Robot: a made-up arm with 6 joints. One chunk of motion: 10 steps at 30 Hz.
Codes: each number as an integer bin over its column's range. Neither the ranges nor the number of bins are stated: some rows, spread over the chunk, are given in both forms.
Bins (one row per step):
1: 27 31 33 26 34 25
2: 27 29 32 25 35 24
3: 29 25 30 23 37 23
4: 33 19 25 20 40 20
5: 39 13 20 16 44 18
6: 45 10 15 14 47 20
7: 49 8 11 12 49 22
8: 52 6 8 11 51 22
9: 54 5 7 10 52 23
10: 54 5 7 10 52 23
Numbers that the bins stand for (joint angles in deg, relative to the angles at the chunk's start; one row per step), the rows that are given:
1: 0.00 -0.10 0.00 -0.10 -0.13 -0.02
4: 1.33 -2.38 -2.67 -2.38 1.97 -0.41
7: 4.89 -4.48 -7.33 -5.43 5.11 -0.25
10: 6.00 -5.05 -8.67 -6.19 6.16 -0.17
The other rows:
2: 0.00 -0.48 -0.33 -0.48 0.22 -0.10
3: 0.44 -1.24 -1.00 -1.24 0.92 -0.17
5: 2.67 -3.52 -4.33 -3.90 3.37 -0.57
6: 4.00 -4.10 -6.00 -4.67 4.41 -0.41
8: 5.56 -4.86 -8.33 -5.81 5.81 -0.25
9: 6.00 -5.05 -8.67 -6.19 6.16 -0.17

